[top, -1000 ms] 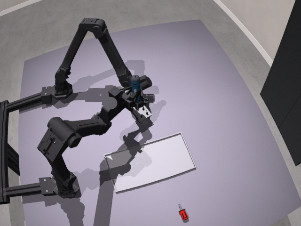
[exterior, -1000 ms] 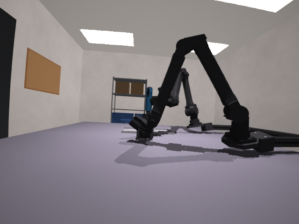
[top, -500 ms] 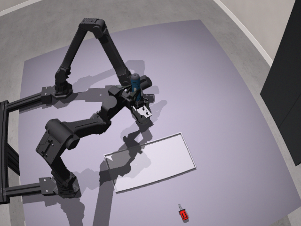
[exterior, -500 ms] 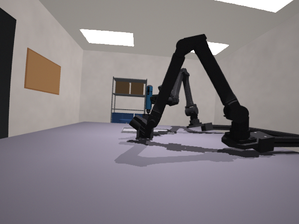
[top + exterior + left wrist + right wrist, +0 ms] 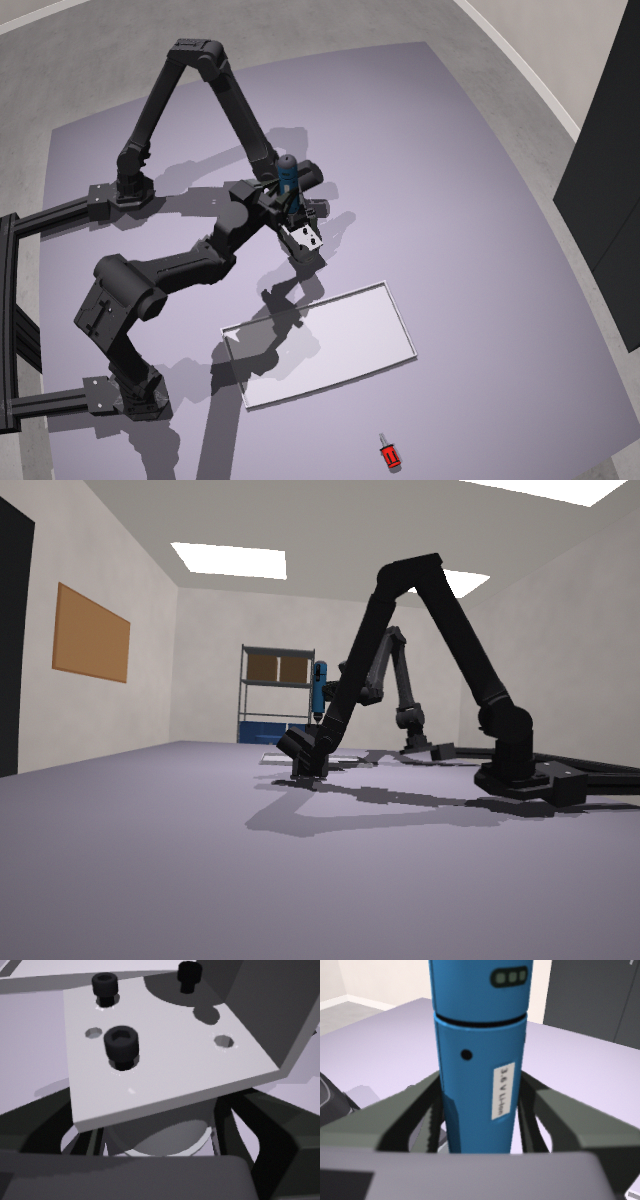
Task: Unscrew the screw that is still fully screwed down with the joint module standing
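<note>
Right now the joint module body is 10 mm above my left hand. From my left hand the other things lie so: white tray: 260 mm to the right, 20 mm below, 20 mm behind; then white bracket: 50 mm above; then red hand screwdriver: 570 mm to the right, 80 mm ahead, 10 mm below.
</note>
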